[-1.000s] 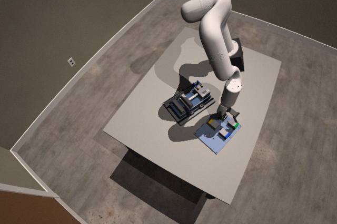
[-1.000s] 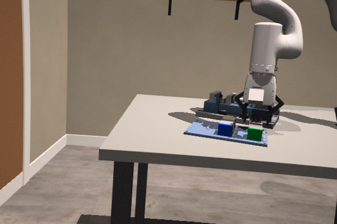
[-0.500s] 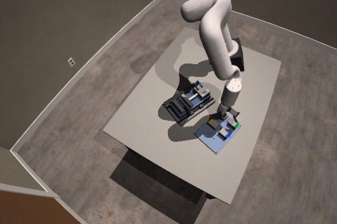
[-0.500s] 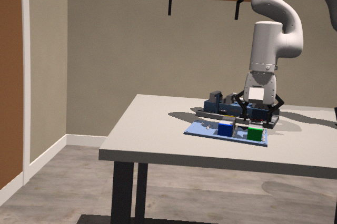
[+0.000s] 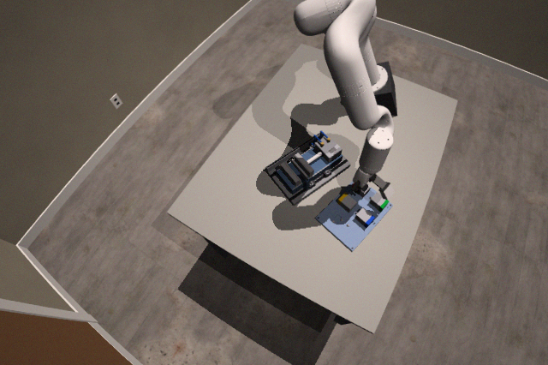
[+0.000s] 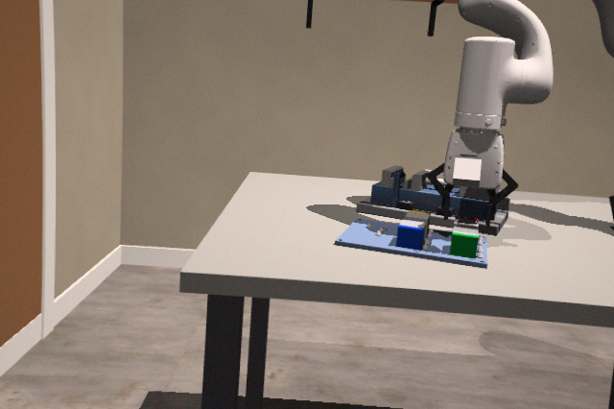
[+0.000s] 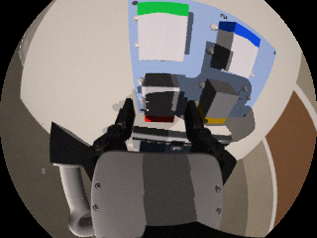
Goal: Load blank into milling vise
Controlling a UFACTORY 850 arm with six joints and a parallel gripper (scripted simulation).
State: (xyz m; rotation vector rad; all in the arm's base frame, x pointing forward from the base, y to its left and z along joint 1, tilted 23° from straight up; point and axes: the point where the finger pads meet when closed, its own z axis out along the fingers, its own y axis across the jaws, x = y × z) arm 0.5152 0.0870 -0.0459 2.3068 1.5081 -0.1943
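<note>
Now: the red-ended blank 30 mm below my hand. From my hand the other things lie so: plate 100 mm ahead, 60 mm below; green-ended blank 40 mm ahead, 80 mm to the left, 30 mm below; yellow-ended blank 80 mm ahead, 40 mm to the right, 30 mm below.
</note>
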